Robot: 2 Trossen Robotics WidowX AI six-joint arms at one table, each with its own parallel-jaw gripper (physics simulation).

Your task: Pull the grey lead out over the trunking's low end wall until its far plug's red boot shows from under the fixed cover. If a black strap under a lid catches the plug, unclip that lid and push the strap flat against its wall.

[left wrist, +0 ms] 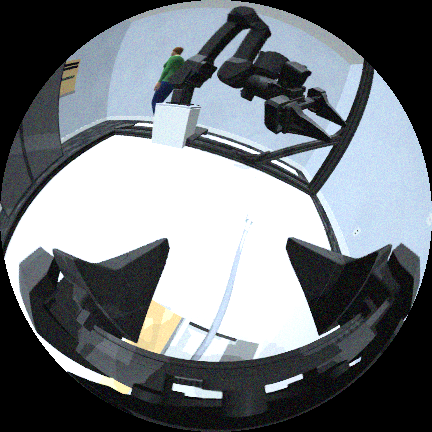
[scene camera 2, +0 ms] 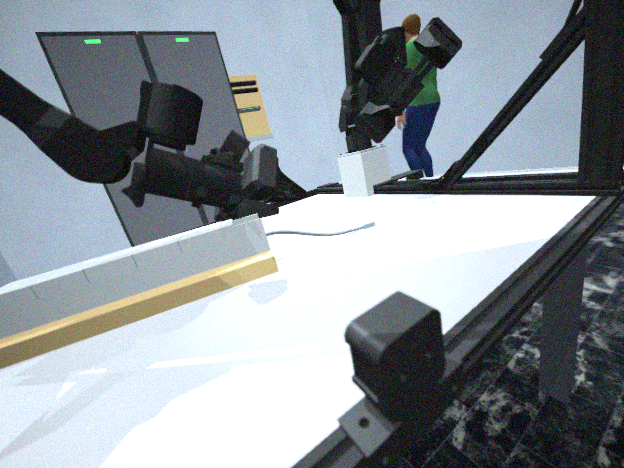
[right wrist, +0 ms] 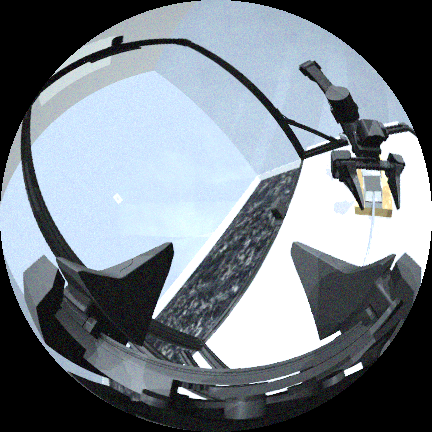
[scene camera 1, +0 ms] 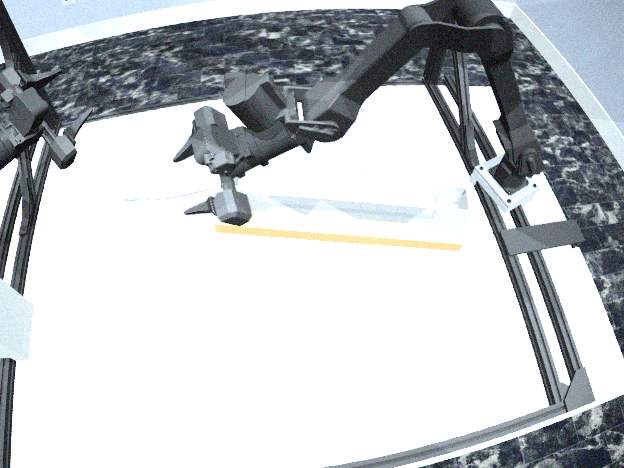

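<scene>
The thin grey lead lies in a slight curve on the table, running out from the trunking's end. The pale trunking has yellow strips alongside; one crosses in front of its end. My left gripper is open and empty, above the lead near that end. My right gripper is open and empty, raised away from the trunking. The red boot and black strap do not show; individual lids are too washed out to tell.
The right arm stands on a white block by the table edge. The left arm's white mount is beside dark rails. A black box-shaped device stands on the near rail in scene camera 2. A person stands beyond the table.
</scene>
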